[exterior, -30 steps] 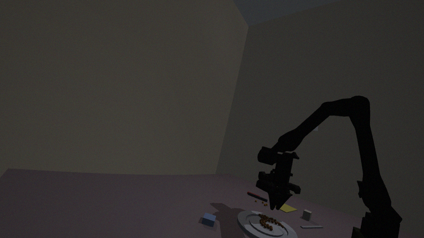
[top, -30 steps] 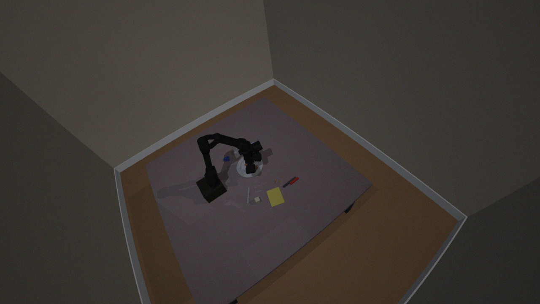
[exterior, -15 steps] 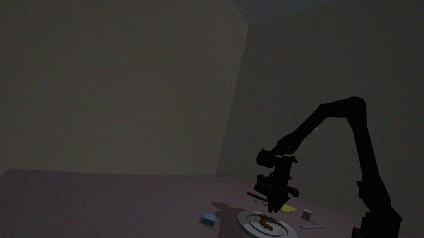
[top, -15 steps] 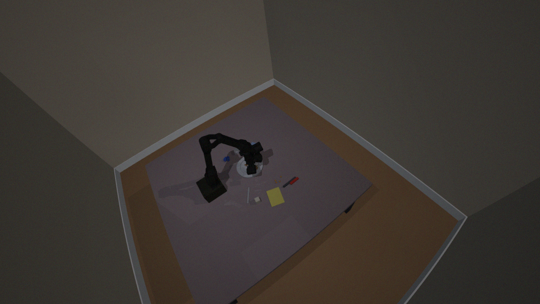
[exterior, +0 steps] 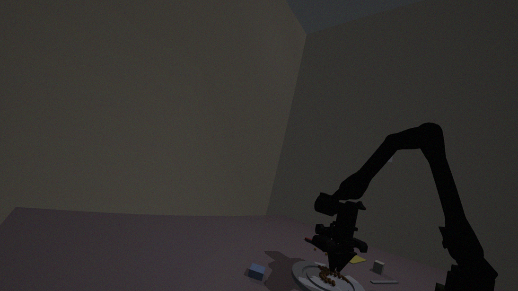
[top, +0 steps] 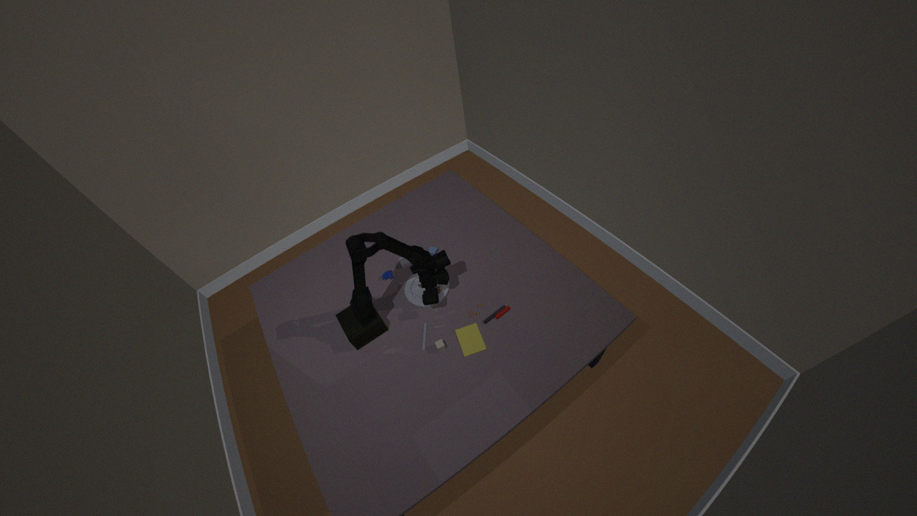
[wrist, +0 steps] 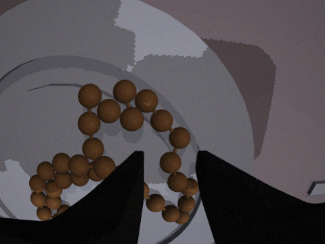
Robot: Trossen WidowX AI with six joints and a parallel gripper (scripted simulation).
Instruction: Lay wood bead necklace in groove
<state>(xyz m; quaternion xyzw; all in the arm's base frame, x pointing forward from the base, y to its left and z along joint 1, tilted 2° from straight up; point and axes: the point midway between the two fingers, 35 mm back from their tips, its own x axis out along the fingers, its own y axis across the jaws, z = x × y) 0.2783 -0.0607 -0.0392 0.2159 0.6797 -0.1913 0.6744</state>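
The round bead board lies 60 mm to the left of my gripper tip, 10 mm below it and 10 mm ahead of it. Also, from my gripper tip: small white cube 200 mm to the right, 130 mm behind; then grey block 240 mm to the left, 20 mm ahead; then thin stick 150 mm behind, 120 mm to the right, 10 mm below.
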